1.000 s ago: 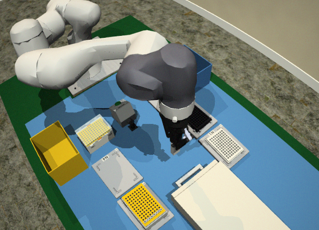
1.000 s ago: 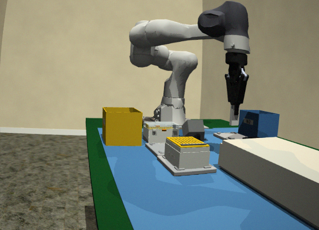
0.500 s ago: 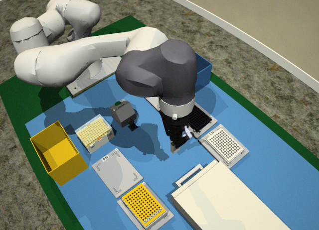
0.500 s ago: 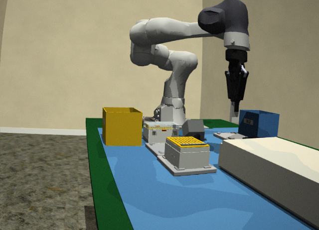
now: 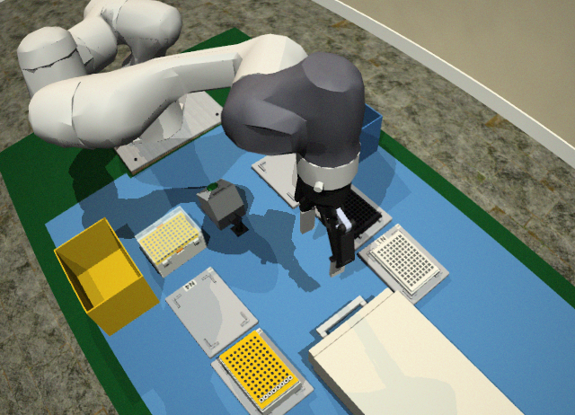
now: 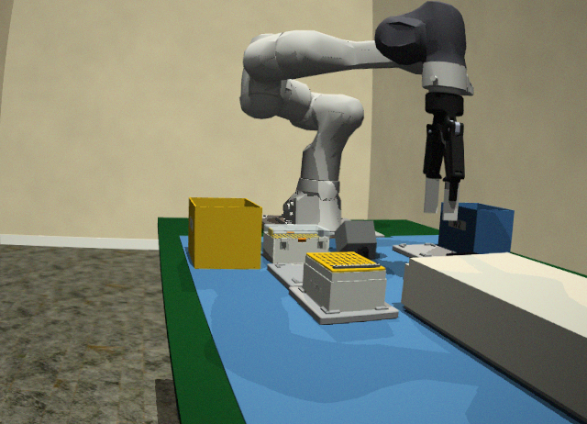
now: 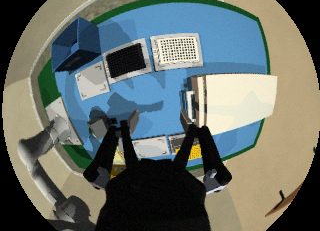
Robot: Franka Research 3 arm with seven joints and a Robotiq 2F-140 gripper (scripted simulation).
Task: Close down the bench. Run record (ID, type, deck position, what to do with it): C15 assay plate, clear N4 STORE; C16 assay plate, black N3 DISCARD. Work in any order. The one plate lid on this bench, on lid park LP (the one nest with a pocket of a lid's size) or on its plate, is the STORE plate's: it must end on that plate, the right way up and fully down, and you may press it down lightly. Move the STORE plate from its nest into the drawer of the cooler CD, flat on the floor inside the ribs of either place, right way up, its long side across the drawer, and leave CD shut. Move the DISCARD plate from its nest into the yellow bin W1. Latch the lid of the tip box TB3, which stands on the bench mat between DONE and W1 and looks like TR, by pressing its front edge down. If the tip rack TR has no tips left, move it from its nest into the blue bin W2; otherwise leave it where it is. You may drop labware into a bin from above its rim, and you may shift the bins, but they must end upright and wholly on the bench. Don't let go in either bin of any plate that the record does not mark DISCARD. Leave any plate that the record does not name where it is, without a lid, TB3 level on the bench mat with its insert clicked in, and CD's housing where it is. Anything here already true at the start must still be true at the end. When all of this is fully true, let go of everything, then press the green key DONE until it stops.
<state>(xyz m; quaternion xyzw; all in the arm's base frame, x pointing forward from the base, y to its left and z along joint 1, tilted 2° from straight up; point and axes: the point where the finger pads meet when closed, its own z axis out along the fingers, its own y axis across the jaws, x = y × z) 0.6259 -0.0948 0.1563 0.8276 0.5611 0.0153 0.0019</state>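
Now: the black plate 180 mm to the left of my hand, 130 mm below it and 60 mm behind it. From my hand the other things lie so: nest N3: 180 mm to the left, 150 mm below, 60 mm behind; plate lid: 190 mm ahead, 120 mm below, 70 mm to the right; white plate: 140 mm to the left, 130 mm below, 120 mm ahead.
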